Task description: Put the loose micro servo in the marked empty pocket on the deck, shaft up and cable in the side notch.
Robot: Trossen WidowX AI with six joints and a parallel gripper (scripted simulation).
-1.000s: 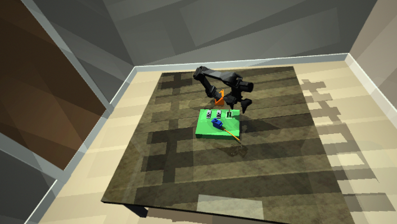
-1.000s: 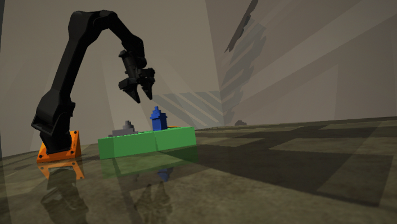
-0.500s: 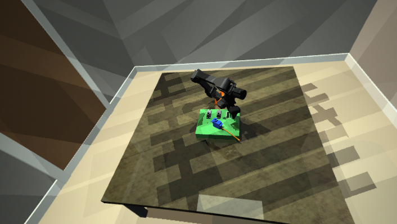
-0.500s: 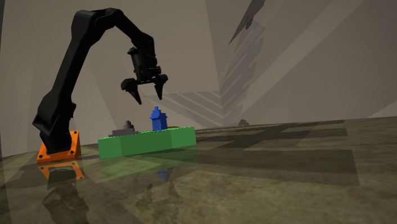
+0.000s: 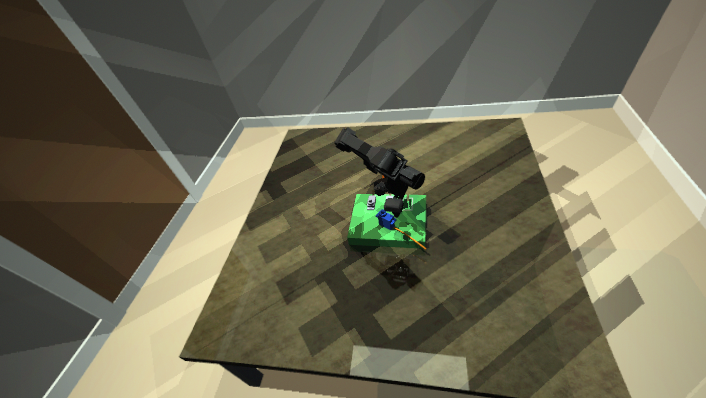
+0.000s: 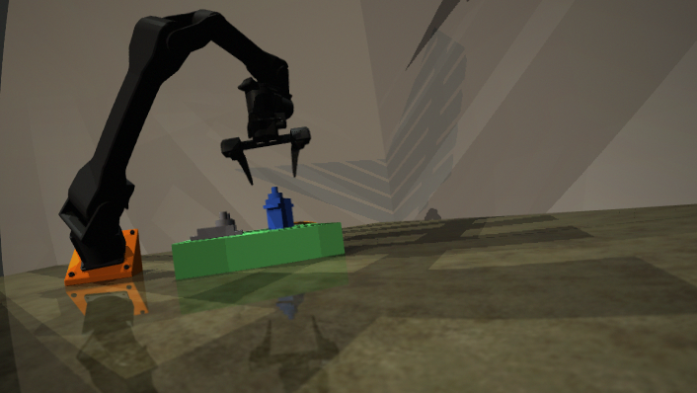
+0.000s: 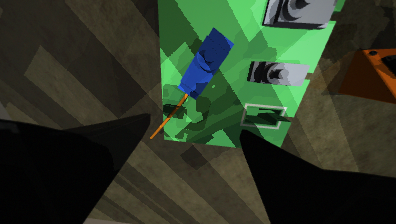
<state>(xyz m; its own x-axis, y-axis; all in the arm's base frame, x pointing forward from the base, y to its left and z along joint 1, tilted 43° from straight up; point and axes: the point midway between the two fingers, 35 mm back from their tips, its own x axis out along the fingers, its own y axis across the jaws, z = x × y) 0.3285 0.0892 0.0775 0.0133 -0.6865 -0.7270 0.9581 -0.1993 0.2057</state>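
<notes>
My gripper tip is now 10 mm past the green deck, 50 mm to the left of it and 120 mm above it.
</notes>
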